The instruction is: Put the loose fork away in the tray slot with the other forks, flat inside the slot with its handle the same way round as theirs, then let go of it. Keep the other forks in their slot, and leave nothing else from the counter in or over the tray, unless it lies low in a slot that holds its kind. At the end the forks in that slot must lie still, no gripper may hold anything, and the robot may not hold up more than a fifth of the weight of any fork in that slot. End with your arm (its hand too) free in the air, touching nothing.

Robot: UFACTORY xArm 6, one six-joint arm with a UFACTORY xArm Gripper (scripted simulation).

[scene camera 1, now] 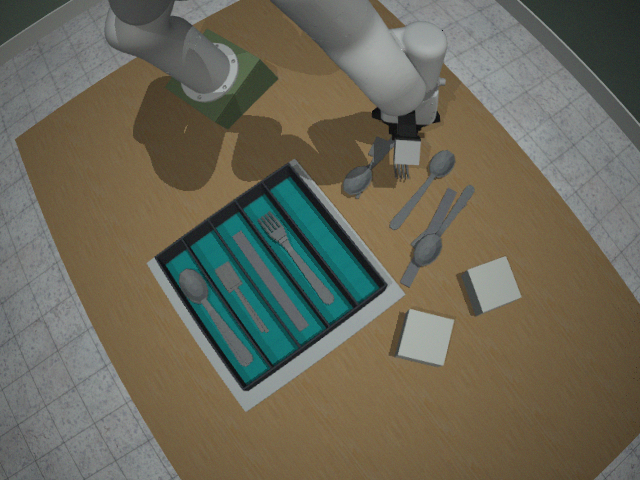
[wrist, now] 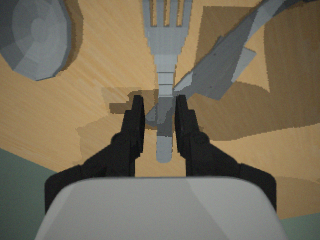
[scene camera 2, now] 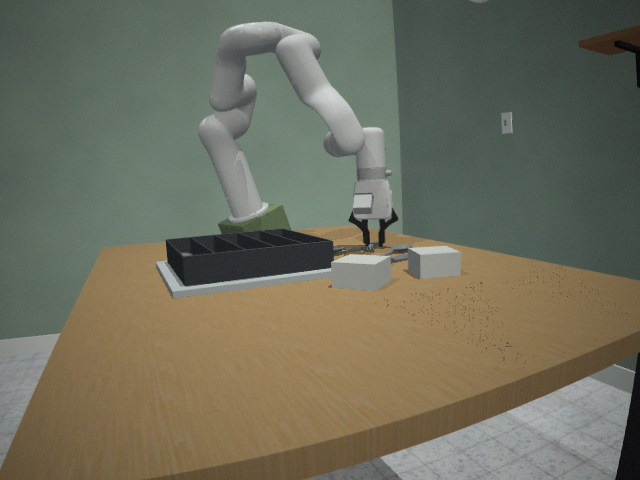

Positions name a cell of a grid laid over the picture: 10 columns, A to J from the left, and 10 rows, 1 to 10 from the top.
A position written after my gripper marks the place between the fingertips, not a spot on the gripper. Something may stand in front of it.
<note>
I see my gripper (scene camera 1: G3), a knife (scene camera 1: E7), a knife (scene camera 1: H5) and a tray (scene camera 1: C6).
My gripper also shows in the wrist view (wrist: E5). The tray shows as well in scene camera 2 (scene camera 2: D6).
</note>
